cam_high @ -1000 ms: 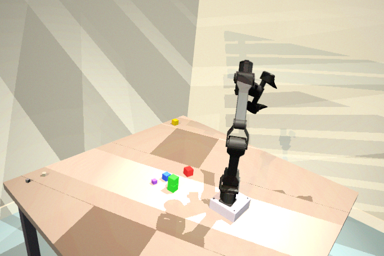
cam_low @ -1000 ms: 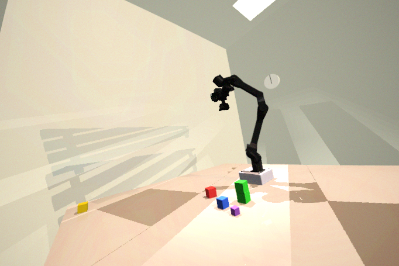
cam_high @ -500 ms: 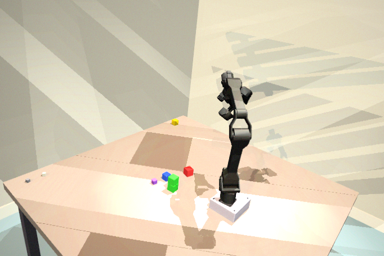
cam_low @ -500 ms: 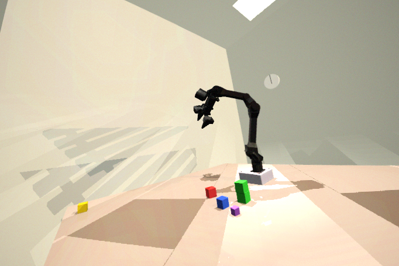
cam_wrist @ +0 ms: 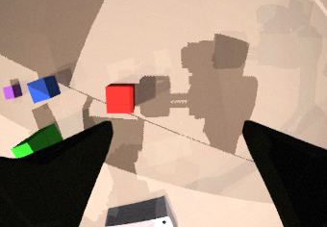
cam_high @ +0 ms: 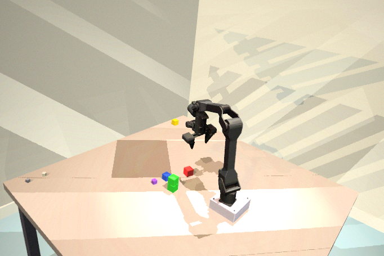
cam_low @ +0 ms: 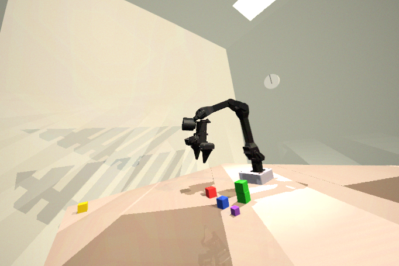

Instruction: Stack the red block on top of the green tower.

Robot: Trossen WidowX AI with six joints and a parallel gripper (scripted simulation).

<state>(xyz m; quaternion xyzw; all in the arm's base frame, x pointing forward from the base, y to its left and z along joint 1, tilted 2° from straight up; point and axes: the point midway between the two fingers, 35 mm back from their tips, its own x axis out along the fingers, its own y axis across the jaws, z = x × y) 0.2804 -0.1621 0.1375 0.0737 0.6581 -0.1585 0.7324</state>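
Now: gripper tip 10 mm short of the red block, 60 mm to the right of it and 140 mm above it. Round my gripper tip: yellow block (450 mm ahead, 380 mm to the right, 140 mm below); then small purple block (90 mm ahead, 240 mm to the left, 150 mm below); then blue block (70 mm ahead, 170 mm to the left, 140 mm below).
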